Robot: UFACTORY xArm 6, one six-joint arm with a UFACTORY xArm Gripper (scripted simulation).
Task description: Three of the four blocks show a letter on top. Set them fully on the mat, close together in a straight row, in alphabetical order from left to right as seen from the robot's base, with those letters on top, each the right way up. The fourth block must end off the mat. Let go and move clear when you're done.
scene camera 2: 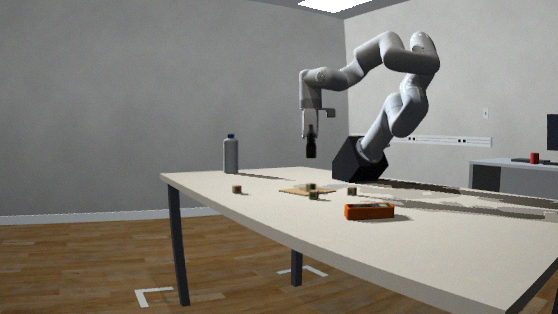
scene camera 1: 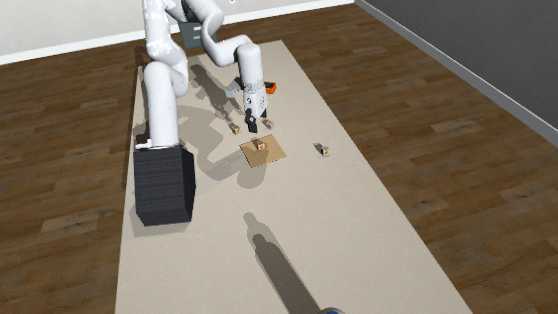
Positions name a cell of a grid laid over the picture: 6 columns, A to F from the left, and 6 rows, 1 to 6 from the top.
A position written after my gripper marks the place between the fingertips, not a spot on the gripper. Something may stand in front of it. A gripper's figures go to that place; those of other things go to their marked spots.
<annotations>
My gripper (scene camera 1: C3) is 113 cm from the lens. A tan mat (scene camera 1: C3): 118 cm from the lens.
</annotations>
